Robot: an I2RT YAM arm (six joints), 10 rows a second.
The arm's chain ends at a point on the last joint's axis. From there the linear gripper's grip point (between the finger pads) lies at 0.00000 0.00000 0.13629 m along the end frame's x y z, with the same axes.
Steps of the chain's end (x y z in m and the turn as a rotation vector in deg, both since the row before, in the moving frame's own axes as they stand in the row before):
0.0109, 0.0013, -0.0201, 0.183, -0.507, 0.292
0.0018, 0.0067, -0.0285, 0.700, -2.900, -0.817
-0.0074, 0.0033, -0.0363, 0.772, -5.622, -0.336
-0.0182, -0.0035, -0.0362, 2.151, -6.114, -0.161
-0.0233, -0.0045, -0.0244, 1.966, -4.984, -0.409
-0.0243, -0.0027, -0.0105, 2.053, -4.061, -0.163
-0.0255, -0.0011, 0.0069, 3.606, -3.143, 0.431
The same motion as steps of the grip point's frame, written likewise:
0.0097, 0.0009, -0.0201, 0.183, -0.507, 0.292
-0.0051, 0.0051, -0.0287, 0.700, -2.900, -0.817
-0.0208, 0.0015, -0.0370, 0.772, -5.622, -0.336
-0.0327, -0.0086, -0.0371, 2.151, -6.114, -0.161
-0.0352, -0.0091, -0.0250, 1.966, -4.984, -0.409
-0.0340, -0.0076, -0.0109, 2.053, -4.061, -0.163
-0.0329, -0.0097, 0.0064, 3.606, -3.143, 0.431

